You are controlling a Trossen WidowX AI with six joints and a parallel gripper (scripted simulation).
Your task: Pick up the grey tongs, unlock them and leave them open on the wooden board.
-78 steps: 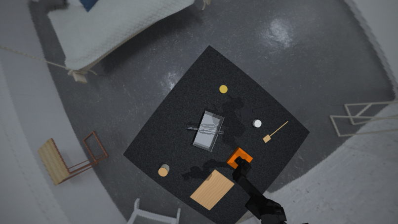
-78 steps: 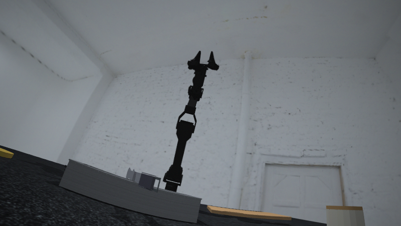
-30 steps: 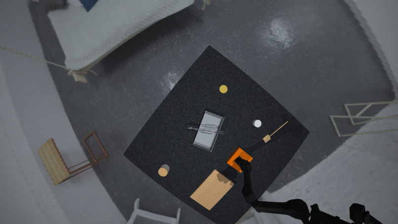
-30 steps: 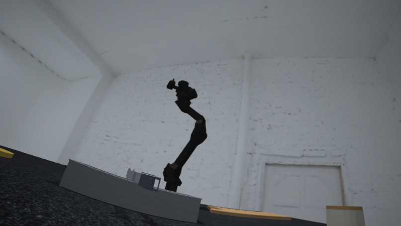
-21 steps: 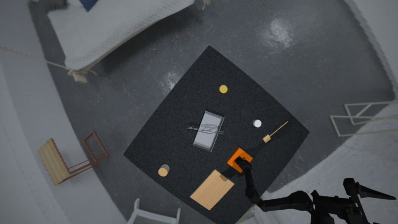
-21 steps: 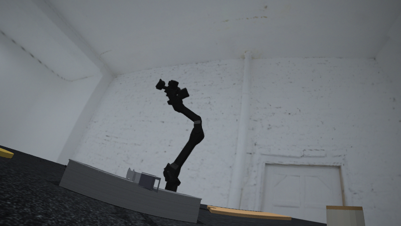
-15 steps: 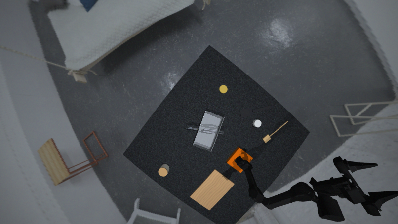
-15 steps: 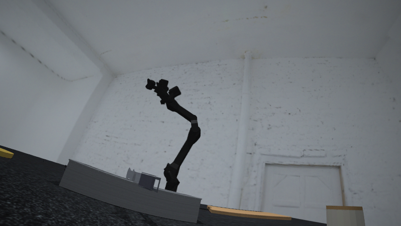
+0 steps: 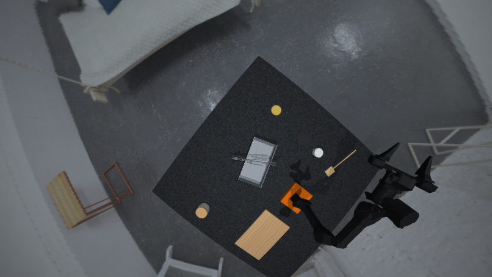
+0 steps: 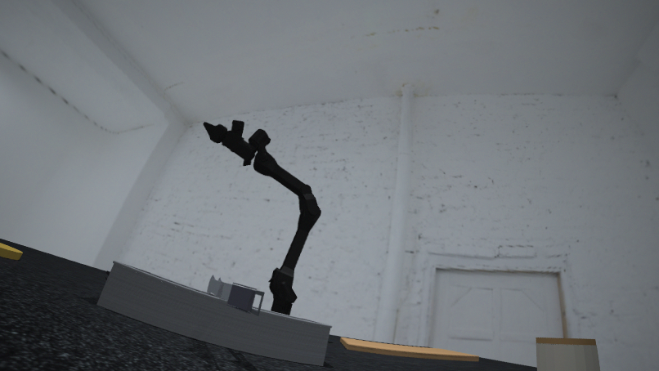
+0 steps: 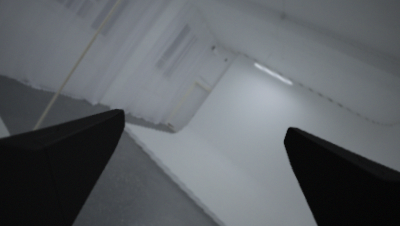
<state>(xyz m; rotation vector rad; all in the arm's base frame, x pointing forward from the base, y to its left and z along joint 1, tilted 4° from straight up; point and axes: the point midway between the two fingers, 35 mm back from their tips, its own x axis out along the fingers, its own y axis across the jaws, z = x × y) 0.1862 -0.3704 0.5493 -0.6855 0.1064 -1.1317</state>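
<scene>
My gripper tip is 220 mm short of the grey roasting tin, 420 mm to the right of it and 570 mm above it. Also, from my gripper tip: wooden board (220 mm behind, 770 mm to the left, 590 mm below); pale block (230 mm ahead, 940 mm to the left, 570 mm below); white cylinder (40 mm behind, 60 mm to the left, 580 mm below).
</scene>
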